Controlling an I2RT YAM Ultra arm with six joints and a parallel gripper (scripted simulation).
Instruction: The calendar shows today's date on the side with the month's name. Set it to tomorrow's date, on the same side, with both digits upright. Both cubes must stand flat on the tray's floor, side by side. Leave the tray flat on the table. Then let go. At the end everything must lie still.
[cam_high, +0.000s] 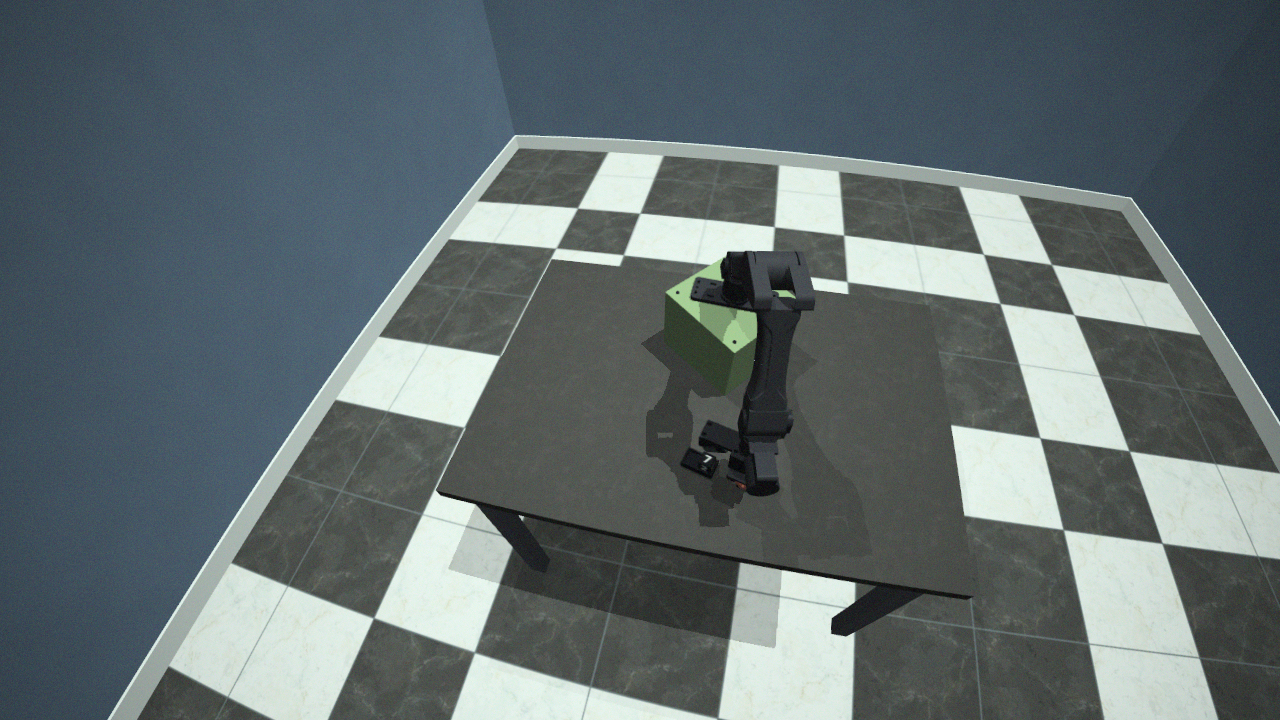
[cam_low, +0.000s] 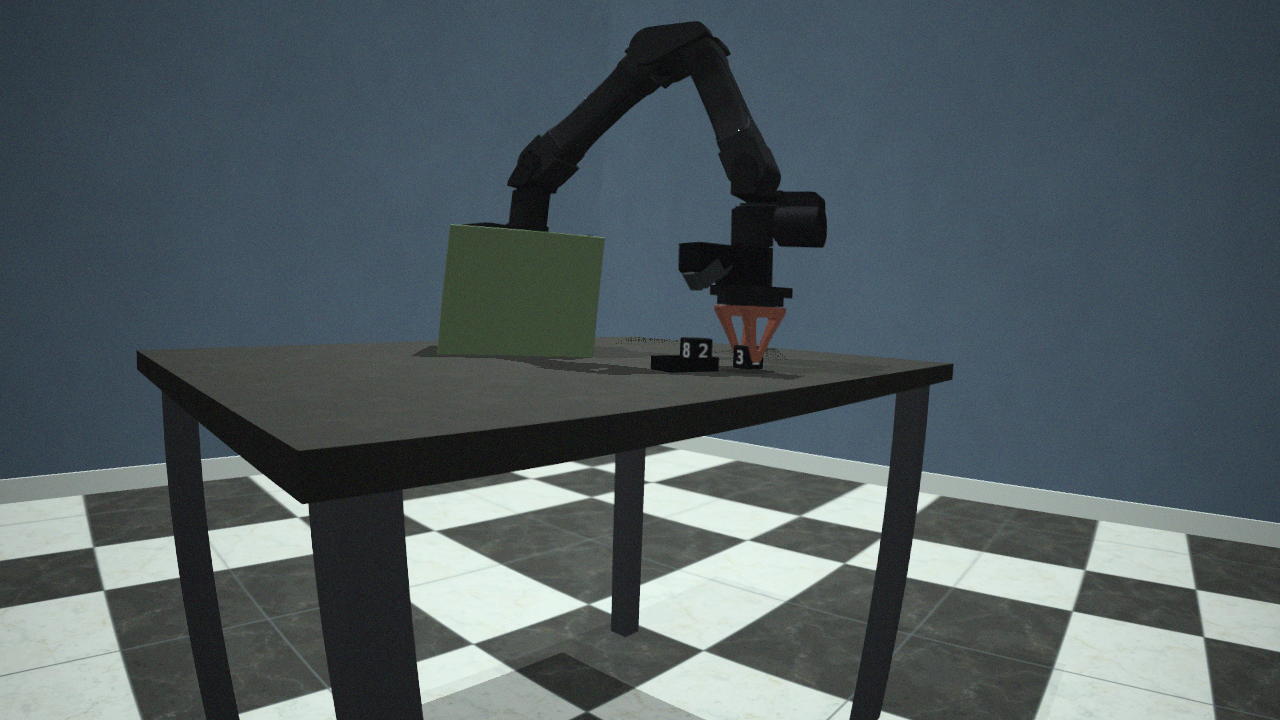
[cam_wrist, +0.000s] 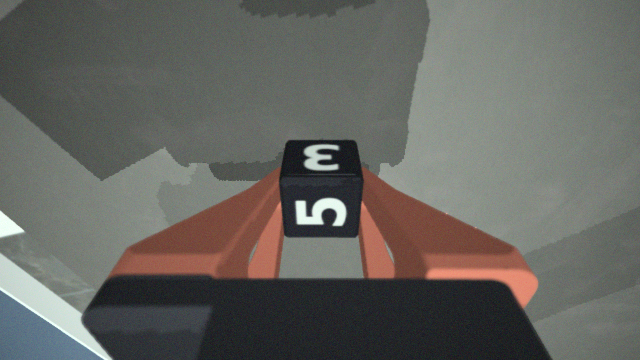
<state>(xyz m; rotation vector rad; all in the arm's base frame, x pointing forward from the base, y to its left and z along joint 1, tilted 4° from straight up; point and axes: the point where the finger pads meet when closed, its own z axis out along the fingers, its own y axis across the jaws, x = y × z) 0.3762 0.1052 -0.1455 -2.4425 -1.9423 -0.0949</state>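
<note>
Right now my hand is 2 cm past the black tray, 10 cm to the left of it and 1 cm above it. Round my hand: calendar cube (right at my hand).
</note>
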